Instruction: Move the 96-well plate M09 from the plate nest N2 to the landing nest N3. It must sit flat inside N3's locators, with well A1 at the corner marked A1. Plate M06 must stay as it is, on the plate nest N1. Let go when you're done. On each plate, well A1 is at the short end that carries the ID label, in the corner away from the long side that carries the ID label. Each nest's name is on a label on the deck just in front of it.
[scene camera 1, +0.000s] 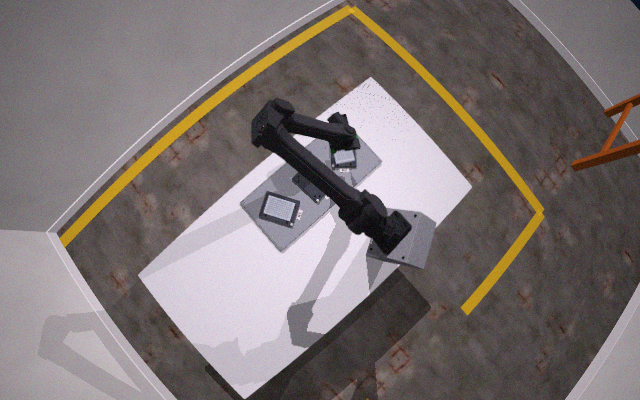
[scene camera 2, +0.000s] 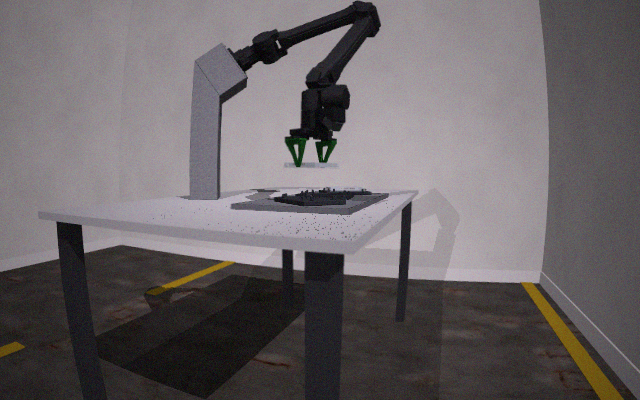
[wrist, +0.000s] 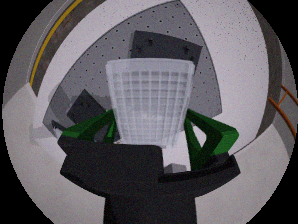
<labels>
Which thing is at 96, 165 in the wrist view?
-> My gripper.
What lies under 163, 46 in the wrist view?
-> A dark nest.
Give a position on a dark nest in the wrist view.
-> At 81, 112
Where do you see my gripper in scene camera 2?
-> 310, 167
</labels>
